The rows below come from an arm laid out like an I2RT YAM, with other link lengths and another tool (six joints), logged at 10 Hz.
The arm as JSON. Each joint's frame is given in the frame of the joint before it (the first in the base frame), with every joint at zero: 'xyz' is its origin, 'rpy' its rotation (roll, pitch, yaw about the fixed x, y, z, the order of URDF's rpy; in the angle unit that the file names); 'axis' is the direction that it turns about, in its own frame. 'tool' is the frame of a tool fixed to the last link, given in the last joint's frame.
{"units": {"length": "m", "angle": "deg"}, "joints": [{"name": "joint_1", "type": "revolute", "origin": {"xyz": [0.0, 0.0, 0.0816], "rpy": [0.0, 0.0, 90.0]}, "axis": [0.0, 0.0, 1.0]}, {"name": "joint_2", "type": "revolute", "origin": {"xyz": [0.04, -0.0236, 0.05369], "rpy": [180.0, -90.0, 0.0]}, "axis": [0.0, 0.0, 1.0]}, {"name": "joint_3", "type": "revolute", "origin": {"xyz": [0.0, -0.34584, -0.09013], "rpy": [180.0, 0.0, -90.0]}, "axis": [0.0, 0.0, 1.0]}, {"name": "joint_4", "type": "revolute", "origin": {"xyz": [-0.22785, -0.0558, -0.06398], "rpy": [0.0, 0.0, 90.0]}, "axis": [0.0, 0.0, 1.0]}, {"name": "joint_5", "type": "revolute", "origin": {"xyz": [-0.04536, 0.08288, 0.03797], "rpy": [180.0, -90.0, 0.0]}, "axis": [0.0, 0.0, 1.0]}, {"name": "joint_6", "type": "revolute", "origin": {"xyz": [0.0, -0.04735, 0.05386], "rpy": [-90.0, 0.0, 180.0]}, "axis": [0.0, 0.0, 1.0]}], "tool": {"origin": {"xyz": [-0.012, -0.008, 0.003], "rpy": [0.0, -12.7, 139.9]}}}
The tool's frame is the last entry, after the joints.
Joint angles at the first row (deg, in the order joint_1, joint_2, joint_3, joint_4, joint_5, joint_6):
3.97 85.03 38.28 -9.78 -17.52 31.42
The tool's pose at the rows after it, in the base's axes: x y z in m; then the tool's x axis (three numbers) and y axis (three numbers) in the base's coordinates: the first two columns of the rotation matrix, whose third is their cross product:
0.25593 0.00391 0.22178 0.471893 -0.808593 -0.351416 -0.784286 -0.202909 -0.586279
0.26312 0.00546 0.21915 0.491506 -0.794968 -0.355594 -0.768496 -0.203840 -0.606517
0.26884 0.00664 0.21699 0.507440 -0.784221 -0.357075 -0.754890 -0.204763 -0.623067
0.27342 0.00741 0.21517 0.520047 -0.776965 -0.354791 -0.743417 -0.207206 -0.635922
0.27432 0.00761 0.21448 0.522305 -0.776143 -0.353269 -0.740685 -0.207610 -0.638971
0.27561 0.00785 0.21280 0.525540 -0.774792 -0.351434 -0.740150 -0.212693 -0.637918
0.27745 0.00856 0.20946 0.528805 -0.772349 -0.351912 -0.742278 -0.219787 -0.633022
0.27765 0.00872 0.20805 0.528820 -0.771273 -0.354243 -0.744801 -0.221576 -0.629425
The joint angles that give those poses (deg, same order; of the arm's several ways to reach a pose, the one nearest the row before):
3.90 87.75 38.37 -7.25 -19.05 31.03
3.90 89.06 38.39 -4.73 -20.32 30.83
3.90 90.11 38.39 -2.65 -21.28 30.65
3.90 90.96 38.39 -1.00 -21.87 30.41
3.92 91.16 38.30 -0.49 -21.91 30.39
3.97 91.61 38.30 -0.19 -21.91 30.11
4.10 92.44 38.28 0.21 -21.93 29.78
4.12 92.73 38.24 0.23 -22.00 29.69

